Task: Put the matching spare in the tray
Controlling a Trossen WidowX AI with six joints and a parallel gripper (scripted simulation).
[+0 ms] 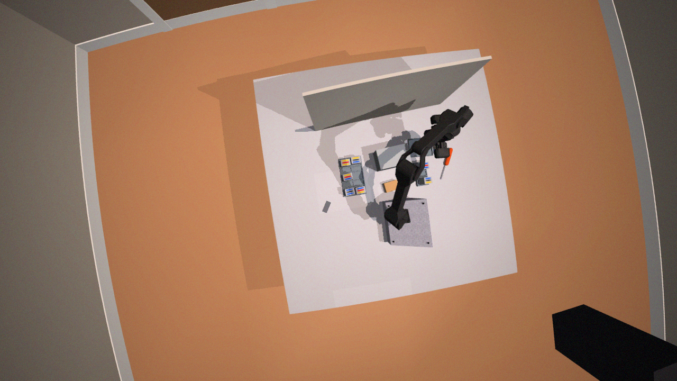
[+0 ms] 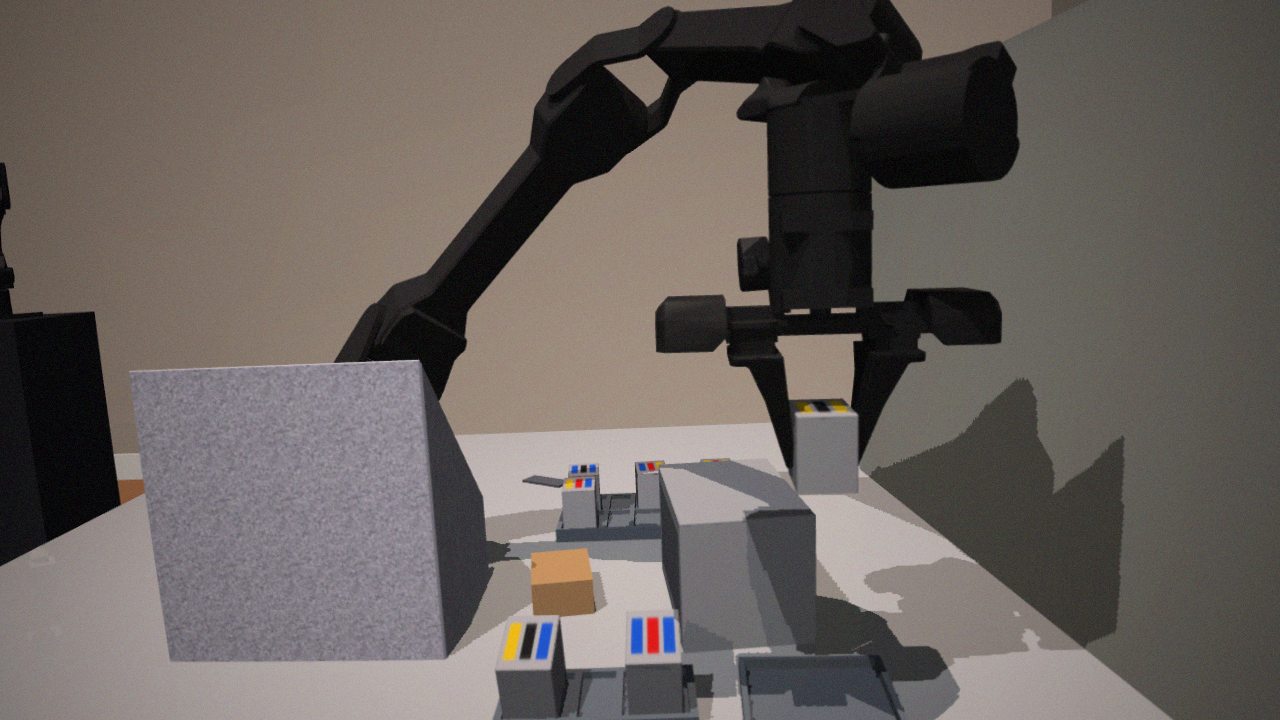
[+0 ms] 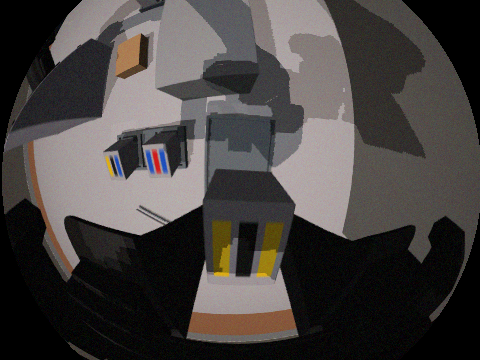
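Now: gripper tip 16 cm above the tray. From my gripper tip the other things lie so: rack 16 cm below, 14 cm behind, 3 cm to the left; blue pen 16 cm below, 8 cm to the right, 2 cm ahead; mounted unit 19 cm to the left, 11 cm below, 3 cm behind.
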